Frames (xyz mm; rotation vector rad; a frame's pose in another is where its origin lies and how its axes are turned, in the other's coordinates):
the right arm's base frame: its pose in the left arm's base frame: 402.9 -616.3 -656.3 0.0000 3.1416 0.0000
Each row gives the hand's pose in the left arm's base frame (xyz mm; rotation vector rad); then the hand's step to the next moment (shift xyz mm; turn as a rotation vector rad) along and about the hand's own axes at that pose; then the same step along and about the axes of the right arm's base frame.
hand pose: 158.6 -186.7 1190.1 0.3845 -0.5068 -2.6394
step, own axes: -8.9 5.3 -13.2 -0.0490 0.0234 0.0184
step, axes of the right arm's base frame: -14.1 -4.2 8.0 -0.0447 0.0077 -0.0351
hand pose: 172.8 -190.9 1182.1 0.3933 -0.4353 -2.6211
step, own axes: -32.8 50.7 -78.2 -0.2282 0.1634 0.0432
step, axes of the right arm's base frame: -74.4 -45.9 46.1 -0.2436 -0.0201 -0.1445
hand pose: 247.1 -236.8 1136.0 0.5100 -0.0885 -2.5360
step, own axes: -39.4 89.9 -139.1 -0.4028 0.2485 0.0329
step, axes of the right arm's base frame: -128.1 -49.7 100.5 -0.4263 0.0002 -0.2083
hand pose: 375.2 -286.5 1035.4 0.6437 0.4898 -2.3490
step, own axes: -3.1 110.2 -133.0 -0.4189 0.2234 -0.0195
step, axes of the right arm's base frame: -118.2 -12.6 125.4 -0.4370 0.0519 -0.1793
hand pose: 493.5 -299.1 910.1 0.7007 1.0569 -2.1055
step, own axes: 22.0 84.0 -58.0 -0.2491 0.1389 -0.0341
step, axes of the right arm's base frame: -59.2 3.7 85.9 -0.2681 0.0469 -0.0919
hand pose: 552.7 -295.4 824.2 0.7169 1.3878 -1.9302
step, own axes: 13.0 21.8 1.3 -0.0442 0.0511 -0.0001
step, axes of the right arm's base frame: -8.3 -8.7 22.4 -0.0674 -0.0035 -0.0021
